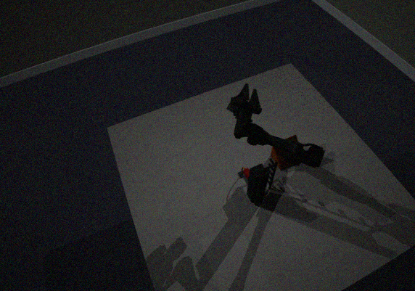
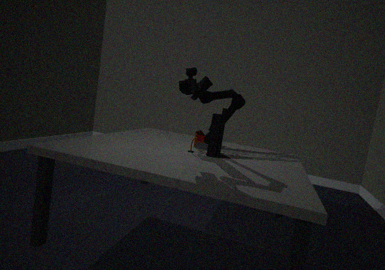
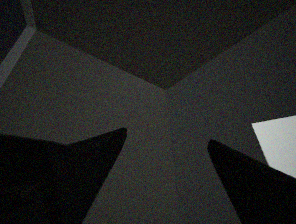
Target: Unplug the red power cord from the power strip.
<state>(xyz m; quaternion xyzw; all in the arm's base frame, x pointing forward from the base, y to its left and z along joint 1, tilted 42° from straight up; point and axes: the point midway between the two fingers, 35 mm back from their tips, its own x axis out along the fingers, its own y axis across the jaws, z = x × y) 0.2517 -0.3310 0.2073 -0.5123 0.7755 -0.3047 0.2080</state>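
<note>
The red plug is 60 mm ahead of my gripper tip, 210 mm to the left of it and 370 mm below it.
</note>
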